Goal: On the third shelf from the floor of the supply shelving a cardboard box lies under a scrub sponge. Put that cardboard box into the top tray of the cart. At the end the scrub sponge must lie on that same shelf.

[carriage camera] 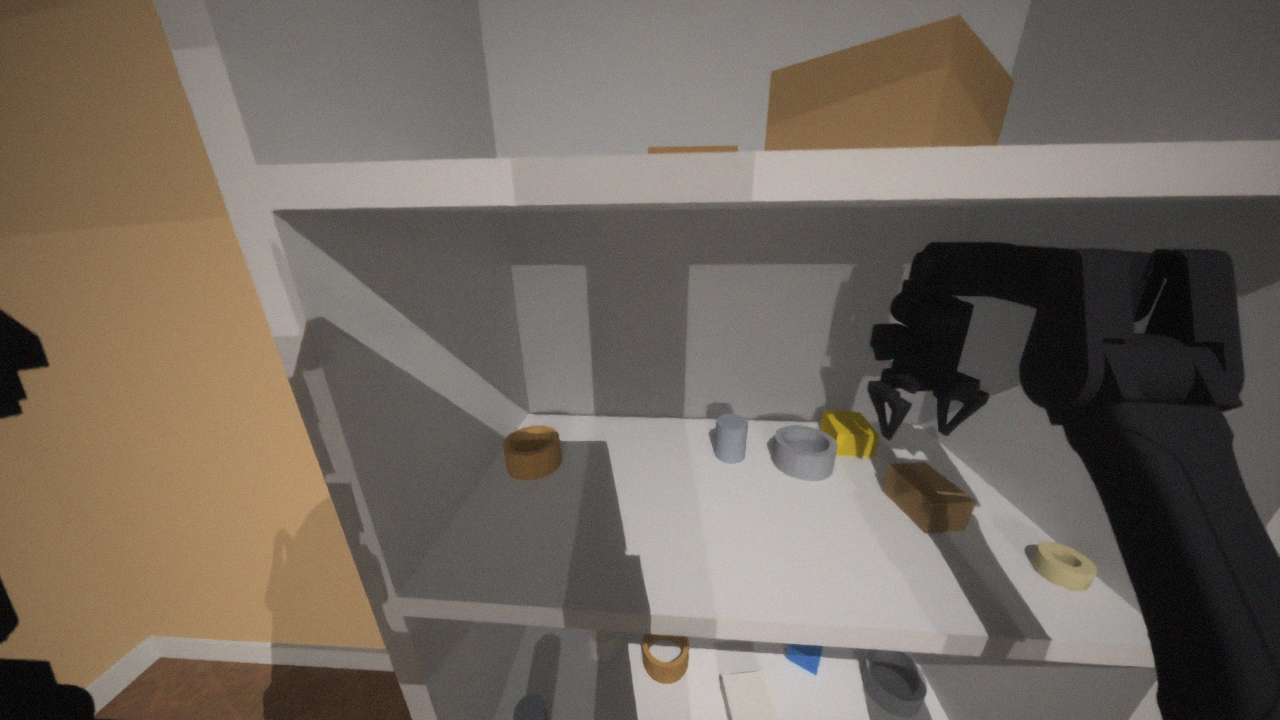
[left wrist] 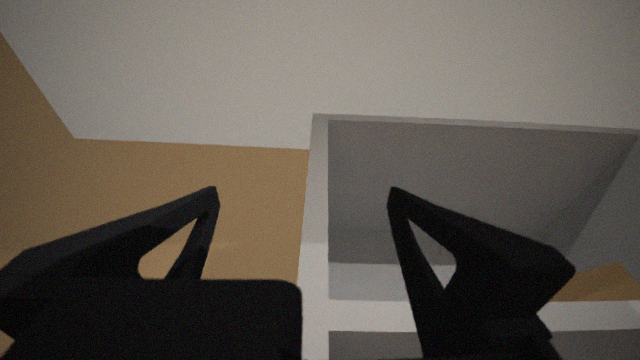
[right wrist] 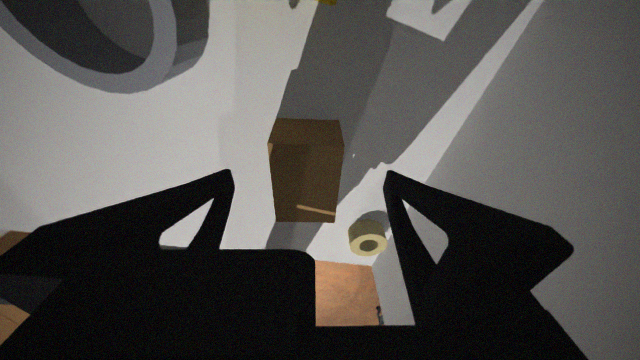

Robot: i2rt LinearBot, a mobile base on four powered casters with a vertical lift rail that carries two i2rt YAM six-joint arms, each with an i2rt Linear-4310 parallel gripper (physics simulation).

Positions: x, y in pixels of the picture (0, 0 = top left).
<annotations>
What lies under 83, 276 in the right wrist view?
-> My right gripper.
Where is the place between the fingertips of my right gripper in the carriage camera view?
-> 914, 435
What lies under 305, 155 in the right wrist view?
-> A cardboard box.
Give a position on a cardboard box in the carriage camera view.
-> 932, 502
</annotations>
